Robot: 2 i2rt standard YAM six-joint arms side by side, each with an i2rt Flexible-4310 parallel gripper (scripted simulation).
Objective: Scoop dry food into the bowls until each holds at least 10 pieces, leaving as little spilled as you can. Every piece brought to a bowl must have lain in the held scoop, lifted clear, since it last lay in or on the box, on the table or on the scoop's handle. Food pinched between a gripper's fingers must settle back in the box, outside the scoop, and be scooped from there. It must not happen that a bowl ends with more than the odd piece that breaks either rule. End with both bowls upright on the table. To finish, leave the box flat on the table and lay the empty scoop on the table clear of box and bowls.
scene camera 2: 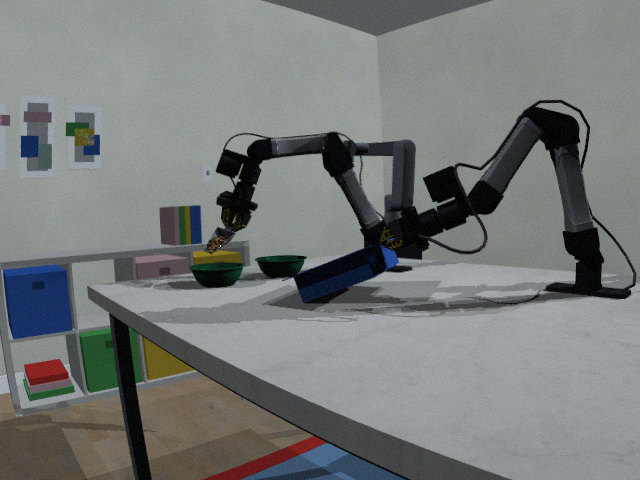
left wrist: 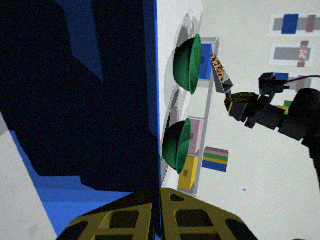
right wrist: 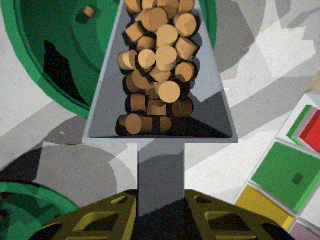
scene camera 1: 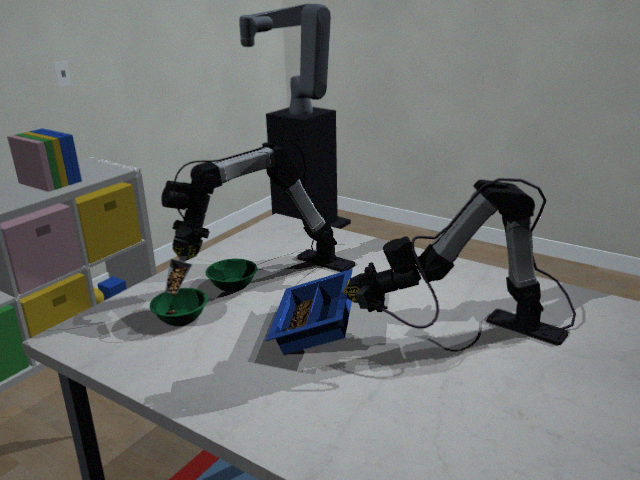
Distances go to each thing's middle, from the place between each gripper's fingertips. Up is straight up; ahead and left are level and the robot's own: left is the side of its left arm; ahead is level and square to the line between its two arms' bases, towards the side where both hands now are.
The blue box (scene camera 1: 326, 291) lies 5 cm ahead of my left hand (scene camera 1: 343, 293), 7 cm to the right of it and 5 cm below it. Also, from my left hand: grey scoop (right wrist: 160, 157) 17 cm ahead, 47 cm to the right, 1 cm above.
The grey scoop lies 30 mm ahead of my right hand, 20 mm to the left of it and 20 mm below it. Also, from my right hand: blue box (100 mm behind, 410 mm to the left, 80 mm below).
